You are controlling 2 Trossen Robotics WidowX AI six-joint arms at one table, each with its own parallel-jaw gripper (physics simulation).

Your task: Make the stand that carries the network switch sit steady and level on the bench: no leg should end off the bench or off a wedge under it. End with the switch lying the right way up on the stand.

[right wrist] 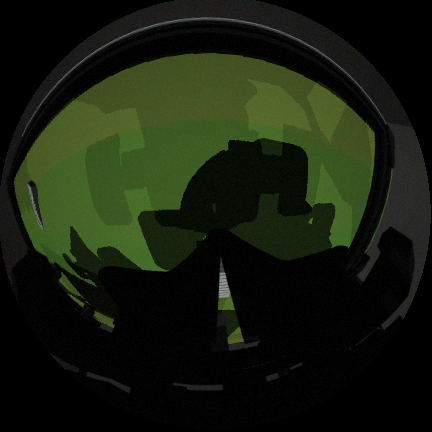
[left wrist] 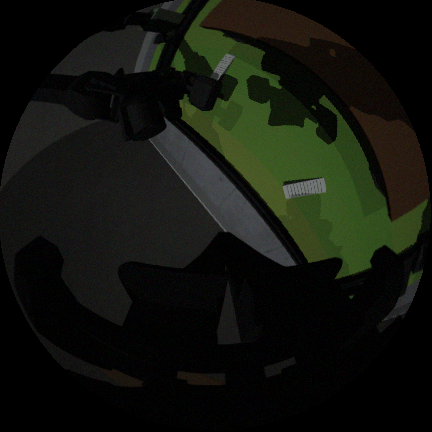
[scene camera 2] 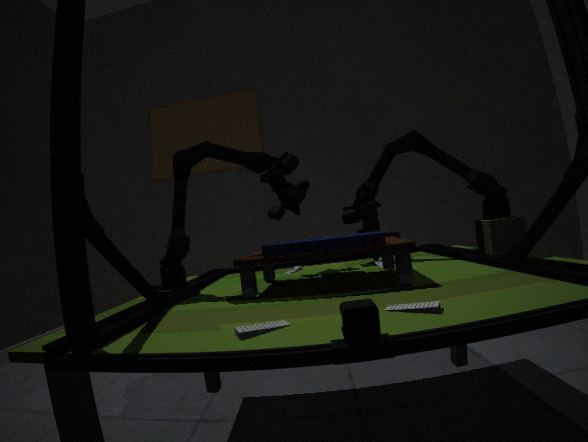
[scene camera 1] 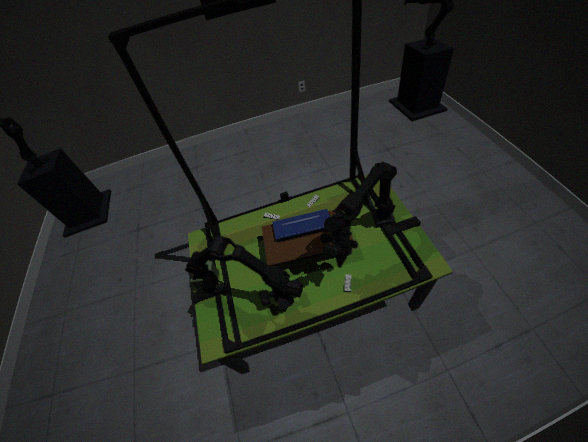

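Where they show: left gripper, fingertip midpoint: (left wrist: pixel 223 236) (scene camera 2: pixel 299 214) (scene camera 1: pixel 339 267); right gripper, fingertip midpoint: (right wrist: pixel 217 233) (scene camera 2: pixel 376 262); left arm's base at its link origin: (scene camera 2: pixel 174 287) (scene camera 1: pixel 383 215); right arm's base at its link origin: (scene camera 2: pixel 498 218) (scene camera 1: pixel 201 271).
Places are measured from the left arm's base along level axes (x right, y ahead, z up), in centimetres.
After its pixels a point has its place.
The brown stand (scene camera 1: pixel 288 252) {x -18.9, y 51.7, z 6.8 cm} (scene camera 2: pixel 399 241) {x -5.2, y 61.8, z 6.8 cm} (left wrist: pixel 397 160) stands in the middle of the green bench (scene camera 1: pixel 380 263) {x -26.3, y 8.4, z -3.4 cm} (scene camera 2: pixel 468 281) {x -1.8, y 75.4, z -3.4 cm}. The blue network switch (scene camera 1: pixel 301 224) {x -5.5, y 43.8, z 9.5 cm} (scene camera 2: pixel 323 243) {x 0.5, y 44.4, z 8.6 cm} lies flat on top of it. My left gripper (scene camera 1: pixel 337 253) (scene camera 2: pixel 278 212) (left wrist: pixel 223 236) {x -36.1, y 30.3, z 17.9 cm} is shut and empty, raised beside the stand's end. My right gripper (scene camera 1: pixel 284 302) {x -37.2, y 57.0, z -3.0 cm} (right wrist: pixel 217 233) {x -37.2, y 57.0, z -3.0 cm} is shut and empty, low over the bench on the stand's other side. A white ribbed wedge (right wrist: pixel 223 284) {x -31.2, y 59.0, z -2.8 cm} (left wrist: pixel 222 66) {x -31.3, y 58.1, z -2.8 cm} lies on the bench just under its fingers. I cannot tell whether every stand leg rests on something.
More wedges lie loose on the bench: one wedge (scene camera 1: pixel 347 282) {x -34.0, y 26.1, z -2.7 cm} (left wrist: pixel 304 187) {x -33.9, y 26.0, z -2.7 cm} apart from the stand, two wedges (scene camera 1: pixel 312 201) {x 19.3, y 36.2, z -2.9 cm} (scene camera 1: pixel 271 216) {x 12.4, y 60.8, z -2.7 cm} near the other long edge, showing in scene camera 2 (scene camera 2: pixel 261 328) {x 20.7, y 36.2, z -2.7 cm} (scene camera 2: pixel 414 307) {x 13.7, y 60.8, z -2.7 cm}. Black frame rails (scene camera 1: pixel 411 259) {x -28.6, y -5.0, z -1.3 cm} ring the bench. A black camera block (scene camera 2: pixel 360 322) {x 25.5, y 52.2, z 0.0 cm} sits on the edge.
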